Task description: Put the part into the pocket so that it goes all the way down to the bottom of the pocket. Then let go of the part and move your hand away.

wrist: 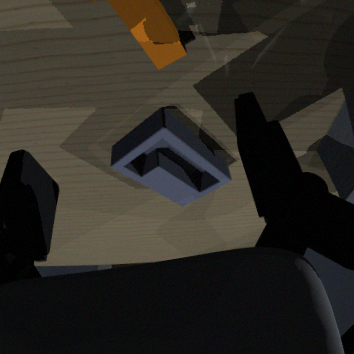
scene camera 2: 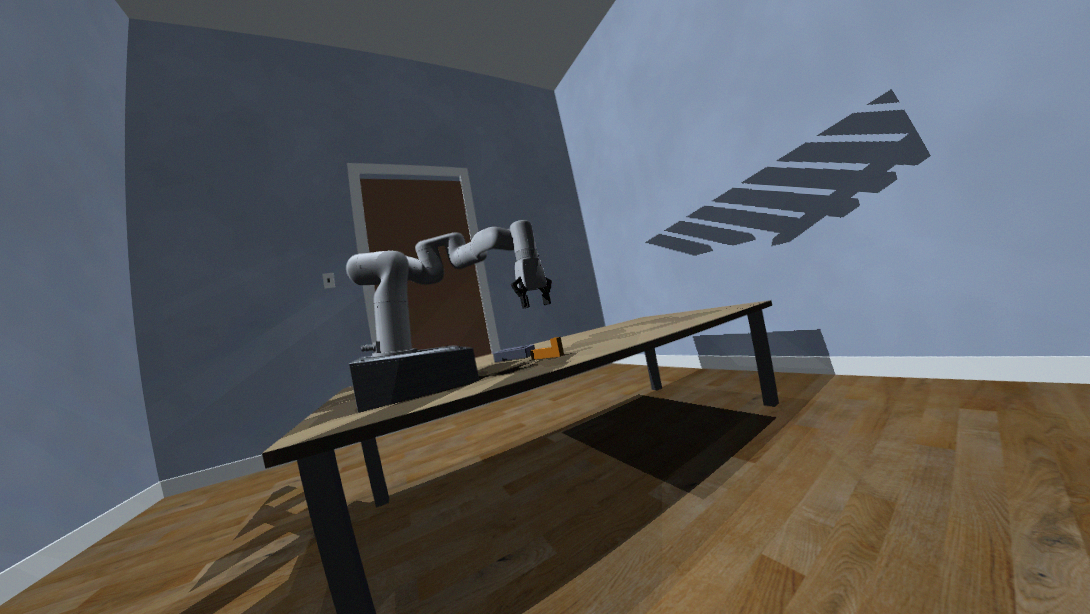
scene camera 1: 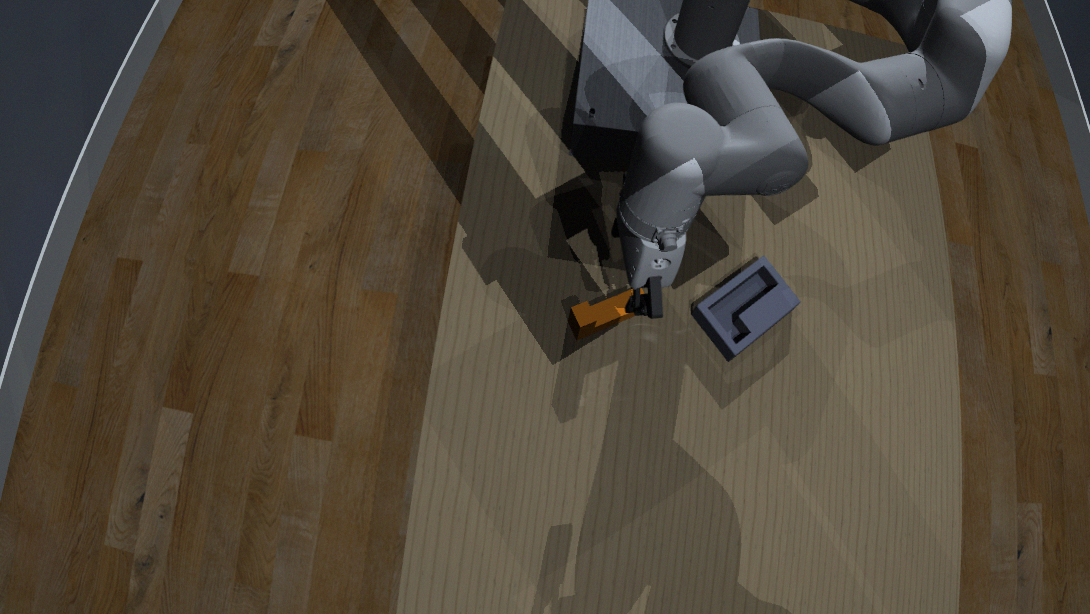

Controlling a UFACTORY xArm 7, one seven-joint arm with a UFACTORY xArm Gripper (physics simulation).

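Pixels of known places: gripper, fingertip midpoint: (wrist: 132,144) (scene camera 2: 537,306) (scene camera 1: 630,271); arm's base at its link origin: (scene camera 2: 395,354) (scene camera 1: 701,42).
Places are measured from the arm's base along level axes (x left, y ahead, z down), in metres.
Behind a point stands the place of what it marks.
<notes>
The orange L-shaped part (scene camera 1: 597,316) @[x -0.114, y 0.463, z 0.080 m] (scene camera 2: 543,352) @[x -0.103, y 0.435, z 0.090 m] (wrist: 162,54) @[x -0.058, y 0.429, z 0.080 m] lies on the table with its short leg pointing up, outside the pocket and a little apart from the block. The blue-grey block (scene camera 1: 771,311) @[x 0.137, y 0.418, z 0.074 m] (scene camera 2: 509,353) @[x 0.072, y 0.379, z 0.085 m] (wrist: 172,187) @[x 0.133, y 0.412, z 0.074 m] sits on the table with its L-shaped pocket facing up; the pocket is empty. My gripper (scene camera 1: 646,298) (scene camera 2: 536,302) @[x -0.091, y 0.451, z -0.064 m] (wrist: 132,144) @[x -0.091, y 0.451, z -0.064 m] is wide open and empty, raised well above the table and the part. In the scene camera 1 view it covers one end of the part. In the wrist view the part is cut off by the top edge.
The arm's base box (scene camera 1: 621,72) @[x -0.124, y 0.088, z 0.010 m] (scene camera 2: 415,381) @[x -0.189, y 0.039, z 0.071 m] stands on the table (scene camera 1: 488,457) @[x -0.231, y 0.672, z 0.110 m] (scene camera 2: 686,314) @[x 0.029, y 1.368, z 0.110 m] behind the part and the block. Dark shadows of the arm fall across the table around both of them.
</notes>
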